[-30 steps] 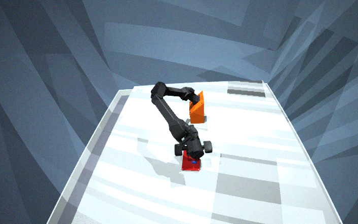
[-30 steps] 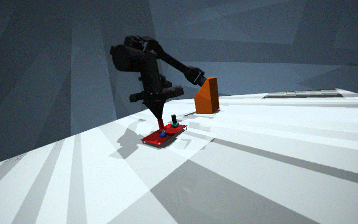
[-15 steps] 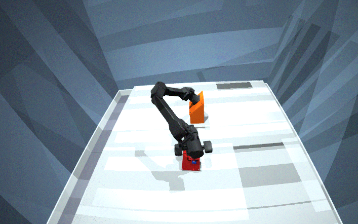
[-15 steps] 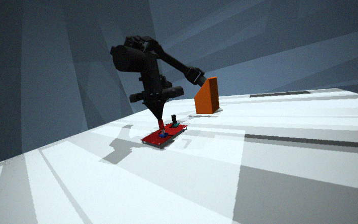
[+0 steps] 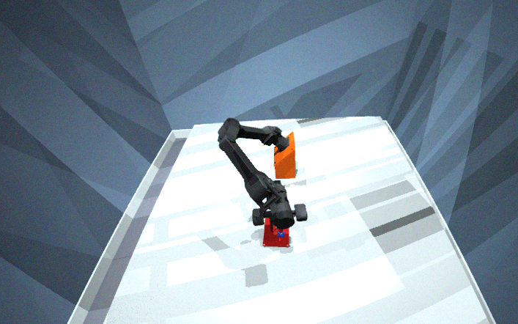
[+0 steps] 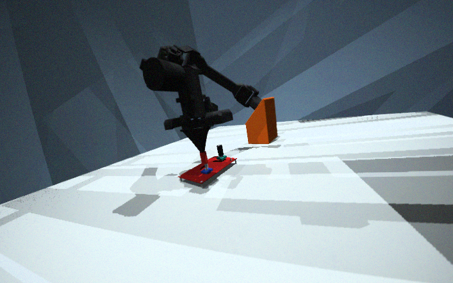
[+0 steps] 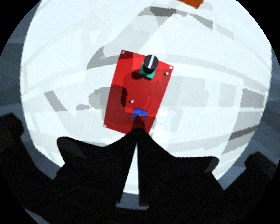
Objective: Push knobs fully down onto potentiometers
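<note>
My gripper tip is 30 mm above the blue potentiometer. Round my gripper tip: teal potentiometer: 80 mm behind, 10 mm to the right, 30 mm below.
</note>
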